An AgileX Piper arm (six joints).
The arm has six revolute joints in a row. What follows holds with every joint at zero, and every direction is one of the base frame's.
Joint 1 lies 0.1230 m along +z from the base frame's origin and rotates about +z.
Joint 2 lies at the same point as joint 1 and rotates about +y.
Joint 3 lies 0.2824 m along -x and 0.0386 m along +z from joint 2 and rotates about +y.
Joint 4 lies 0.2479 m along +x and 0.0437 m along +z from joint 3 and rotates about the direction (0.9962, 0, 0.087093).
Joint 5 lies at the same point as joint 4 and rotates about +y.
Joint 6 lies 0.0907 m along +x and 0.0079 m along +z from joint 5 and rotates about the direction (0.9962, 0, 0.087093).
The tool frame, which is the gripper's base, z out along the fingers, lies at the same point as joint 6; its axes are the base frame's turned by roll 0.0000, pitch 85.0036 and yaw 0.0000 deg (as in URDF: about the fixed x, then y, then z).
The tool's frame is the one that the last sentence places.
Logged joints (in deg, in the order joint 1, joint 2, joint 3, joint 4, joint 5, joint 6), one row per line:
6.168, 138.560, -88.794, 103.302, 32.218, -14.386
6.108, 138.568, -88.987, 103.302, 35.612, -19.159
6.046, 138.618, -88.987, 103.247, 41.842, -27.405
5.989, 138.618, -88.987, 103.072, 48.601, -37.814
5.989, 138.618, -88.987, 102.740, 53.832, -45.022
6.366, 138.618, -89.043, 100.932, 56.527, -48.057
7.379, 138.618, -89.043, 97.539, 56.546, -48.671
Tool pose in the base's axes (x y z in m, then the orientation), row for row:
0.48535, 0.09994, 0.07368, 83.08, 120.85, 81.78
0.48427, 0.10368, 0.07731, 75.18, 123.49, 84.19
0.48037, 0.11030, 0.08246, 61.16, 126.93, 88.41
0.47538, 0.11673, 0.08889, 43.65, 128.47, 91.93
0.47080, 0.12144, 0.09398, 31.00, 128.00, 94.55
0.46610, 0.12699, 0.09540, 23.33, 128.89, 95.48
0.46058, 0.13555, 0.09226, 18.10, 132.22, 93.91
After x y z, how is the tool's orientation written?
As a rotation vector, in degrees.
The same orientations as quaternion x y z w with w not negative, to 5 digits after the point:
0.49203, 0.71572, 0.48433, 0.10528
0.44661, 0.73360, 0.50014, 0.11059
0.36508, 0.75767, 0.52774, 0.11895
0.26371, 0.77613, 0.55538, 0.14010
0.18889, 0.77993, 0.57611, 0.15535
0.14218, 0.78548, 0.58187, 0.15565
0.10973, 0.80154, 0.56930, 0.14623

